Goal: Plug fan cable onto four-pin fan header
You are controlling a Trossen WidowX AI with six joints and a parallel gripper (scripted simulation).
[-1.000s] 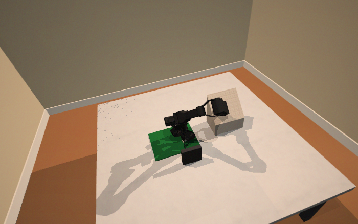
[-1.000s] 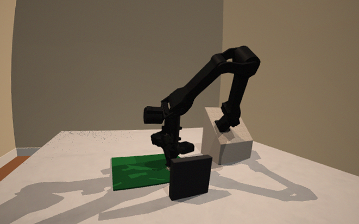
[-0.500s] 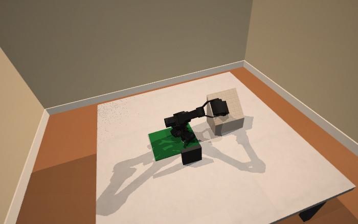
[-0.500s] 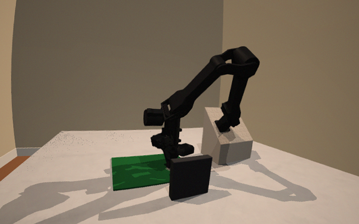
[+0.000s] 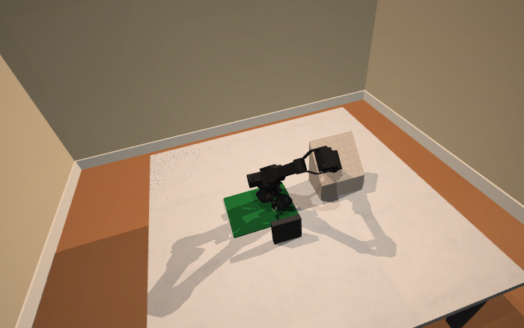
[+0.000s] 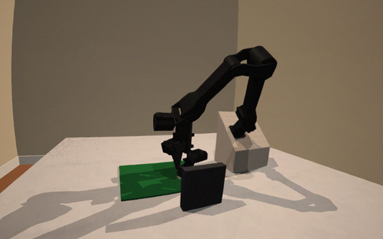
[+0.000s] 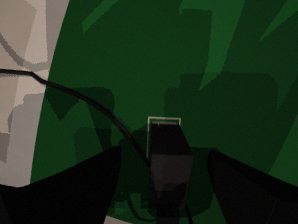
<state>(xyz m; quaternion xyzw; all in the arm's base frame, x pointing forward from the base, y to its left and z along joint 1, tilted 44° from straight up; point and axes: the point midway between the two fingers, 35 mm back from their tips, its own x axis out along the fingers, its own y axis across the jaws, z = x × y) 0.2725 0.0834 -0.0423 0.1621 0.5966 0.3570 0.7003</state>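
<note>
My gripper tip is right at the dark fan plug. From my gripper tip the other things lie so: pale four-pin header: 30 mm below; black fan: 10 mm ahead, 160 mm to the left, 30 mm above; green board: 70 mm ahead, 30 mm to the right, 40 mm below.
</note>
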